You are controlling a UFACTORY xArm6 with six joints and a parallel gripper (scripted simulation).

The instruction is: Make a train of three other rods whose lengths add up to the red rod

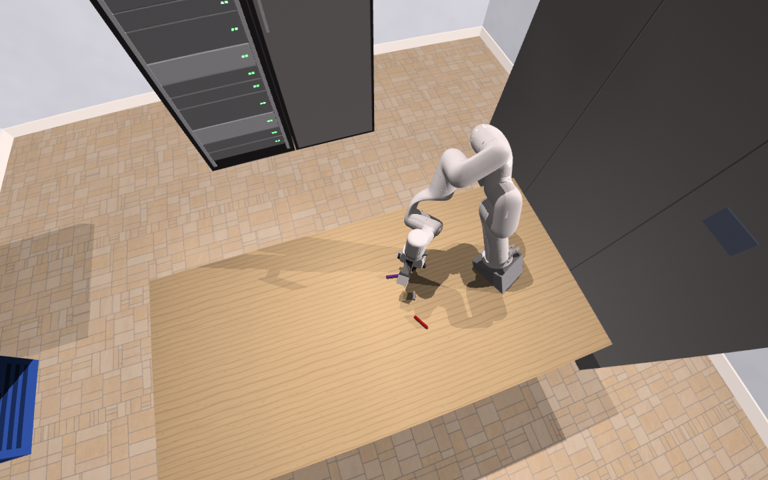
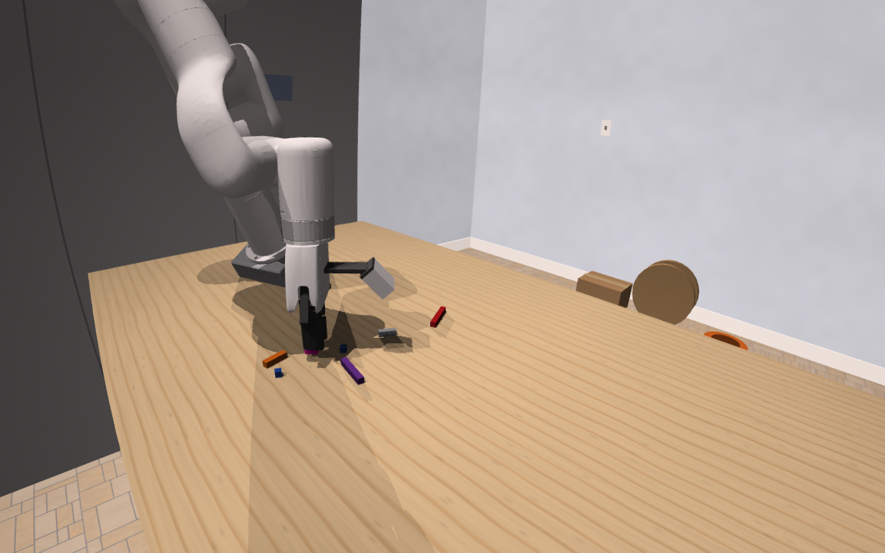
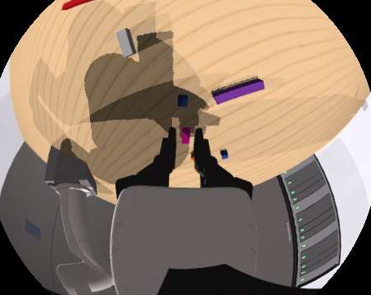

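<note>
My hand is 1 cm to the left of the magenta rod and 3 cm above it. The rest, counted from my hand: purple rod 8 cm ahead, 2 cm to the left, 3 cm below; orange rod 1 cm behind, 7 cm to the right, 3 cm below; grey rod 1 cm ahead, 12 cm to the left, 3 cm below.
</note>
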